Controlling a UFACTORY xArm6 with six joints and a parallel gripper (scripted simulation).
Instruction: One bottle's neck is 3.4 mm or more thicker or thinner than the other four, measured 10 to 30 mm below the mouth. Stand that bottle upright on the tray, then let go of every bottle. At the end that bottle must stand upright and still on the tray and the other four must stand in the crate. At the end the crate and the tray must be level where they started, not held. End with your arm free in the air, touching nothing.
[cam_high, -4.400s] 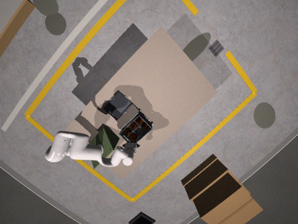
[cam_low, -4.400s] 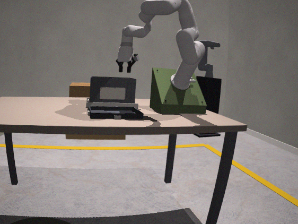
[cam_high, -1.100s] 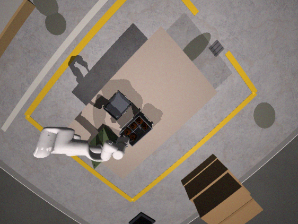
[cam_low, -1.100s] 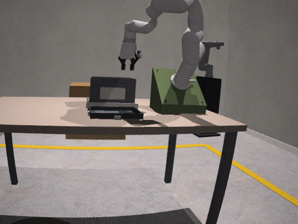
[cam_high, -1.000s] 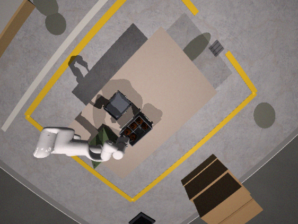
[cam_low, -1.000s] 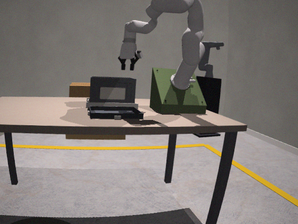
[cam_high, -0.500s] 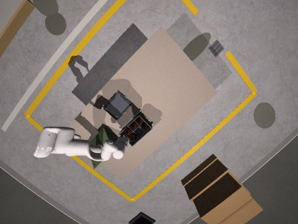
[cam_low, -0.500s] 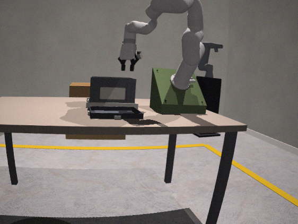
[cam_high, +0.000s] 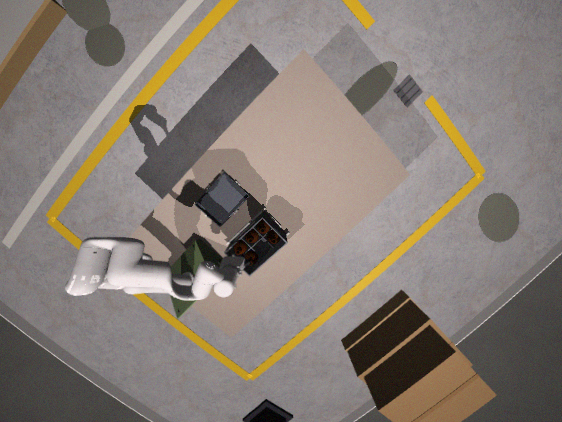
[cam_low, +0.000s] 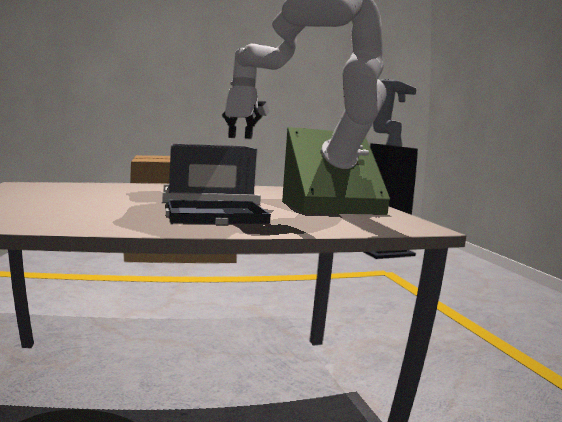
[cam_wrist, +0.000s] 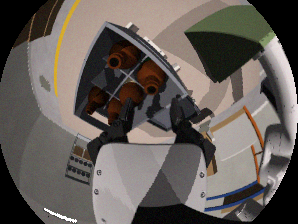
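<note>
The glass bottle lies 8 cm to the right of my hand and 13 cm below it. From my hand the other things lie so: dark crate 8 cm ahead, 5 cm to the right, 14 cm below; flat dark tray 12 cm ahead, 24 cm to the left, 21 cm below.
</note>
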